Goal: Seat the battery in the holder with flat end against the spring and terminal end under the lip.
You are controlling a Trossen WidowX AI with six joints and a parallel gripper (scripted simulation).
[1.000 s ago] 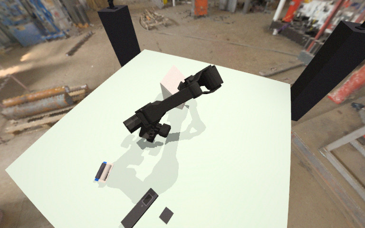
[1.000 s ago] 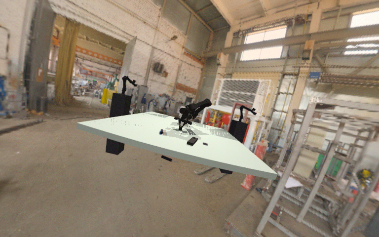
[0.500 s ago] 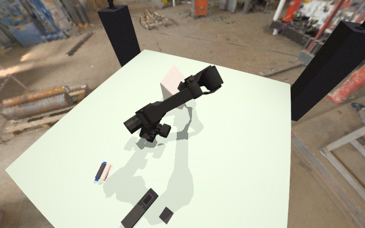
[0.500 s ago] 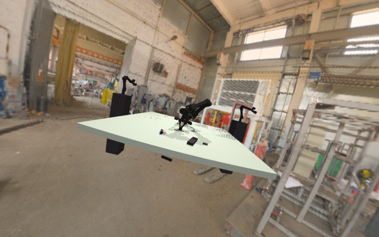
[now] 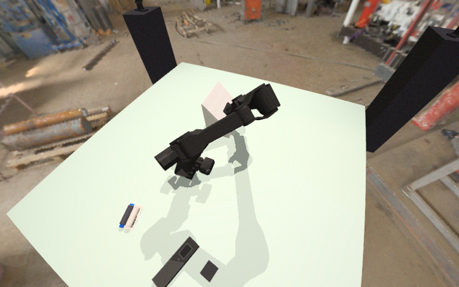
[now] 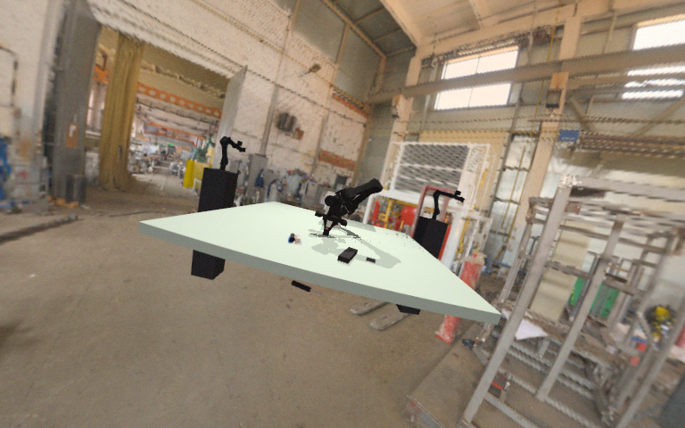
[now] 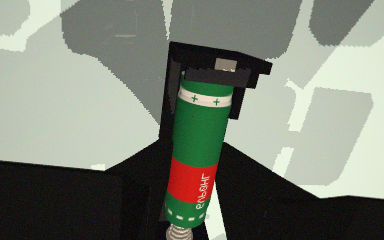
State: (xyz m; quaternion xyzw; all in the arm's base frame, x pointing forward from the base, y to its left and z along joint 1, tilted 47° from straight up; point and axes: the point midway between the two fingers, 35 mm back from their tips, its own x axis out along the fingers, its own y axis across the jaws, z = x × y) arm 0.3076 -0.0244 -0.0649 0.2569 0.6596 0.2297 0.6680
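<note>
Now: the battery 1 cm above my gripper tip. Also, from my gripper tip: small black square 31 cm ahead, 21 cm to the left, 1 cm below; long black device 32 cm ahead, 10 cm to the left; white block 26 cm ahead, 14 cm to the right.
</note>
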